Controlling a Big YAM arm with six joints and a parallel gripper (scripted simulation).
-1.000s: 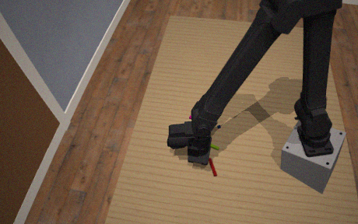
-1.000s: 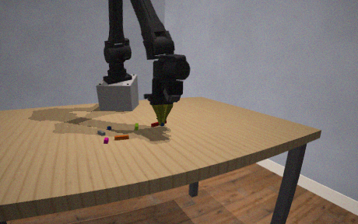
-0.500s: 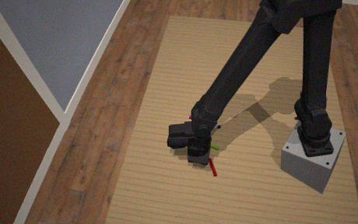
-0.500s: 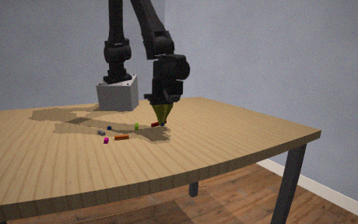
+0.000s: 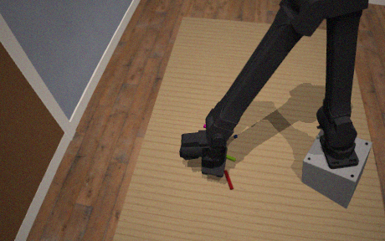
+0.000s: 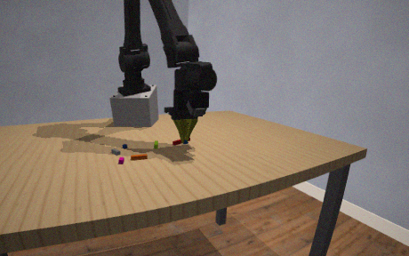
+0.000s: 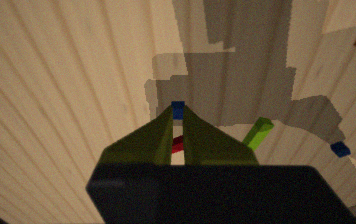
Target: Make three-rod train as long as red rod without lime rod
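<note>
Now: hand 50 mm past the red rod, 20 mm to the right of it and 20 mm above it. From my hand the other things lie so: orange rod: 150 mm to the right, 20 mm below, 20 mm ahead; then lime rod: 60 mm to the right, 60 mm behind, 20 mm below; then grey rod: 190 mm to the right, 50 mm behind, 20 mm below.
</note>
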